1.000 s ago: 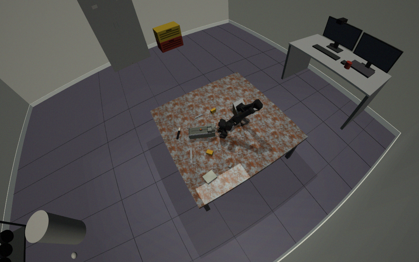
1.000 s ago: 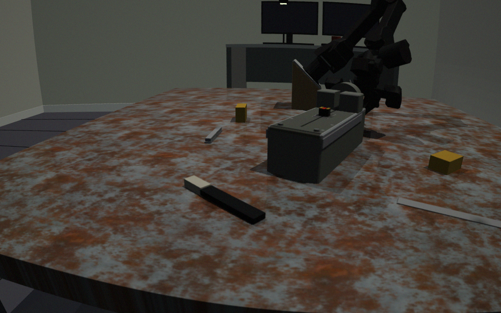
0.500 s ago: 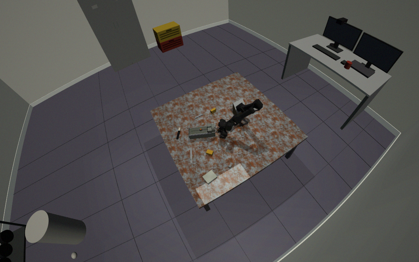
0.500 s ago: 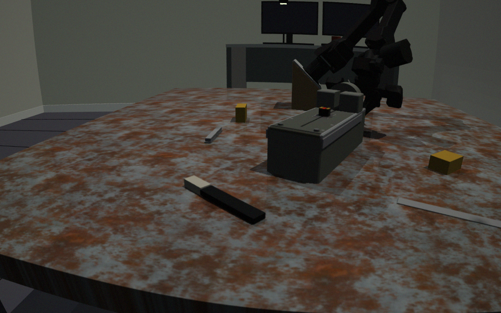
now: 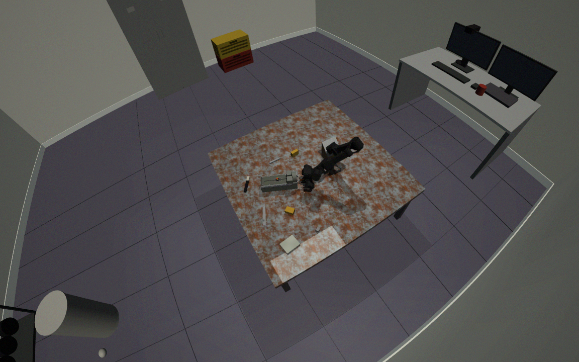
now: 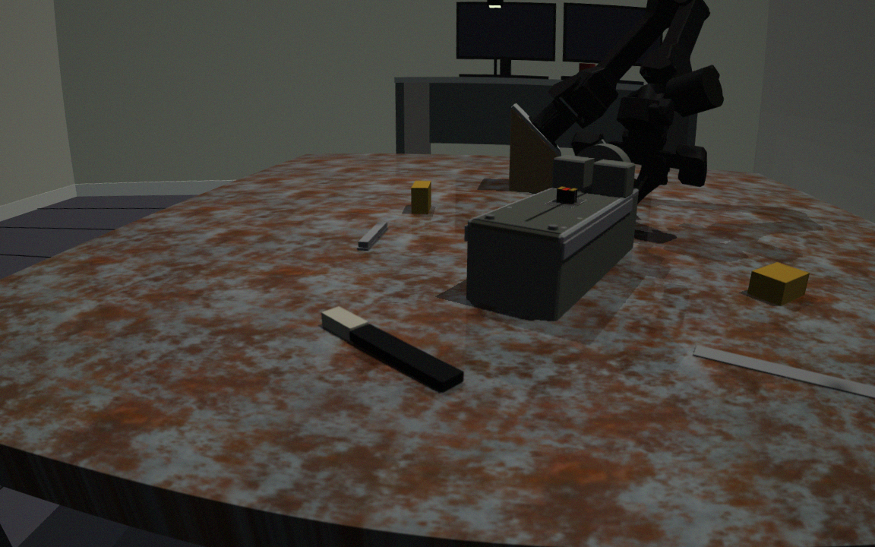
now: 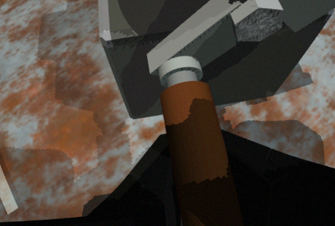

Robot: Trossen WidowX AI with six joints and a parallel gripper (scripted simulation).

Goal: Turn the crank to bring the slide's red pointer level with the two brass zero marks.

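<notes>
Right now my gripper tip is 14 cm short of the red pointer, 10 cm to the left of it and 4 cm below it. The rest, counted from my gripper tip: small grey bar (32 cm to the right, 4 cm below, 3 cm ahead); then brown crank handle (3 cm above, 1 cm to the left, 1 cm behind); then grey strip (35 cm ahead, 4 cm to the left, 4 cm below).
</notes>
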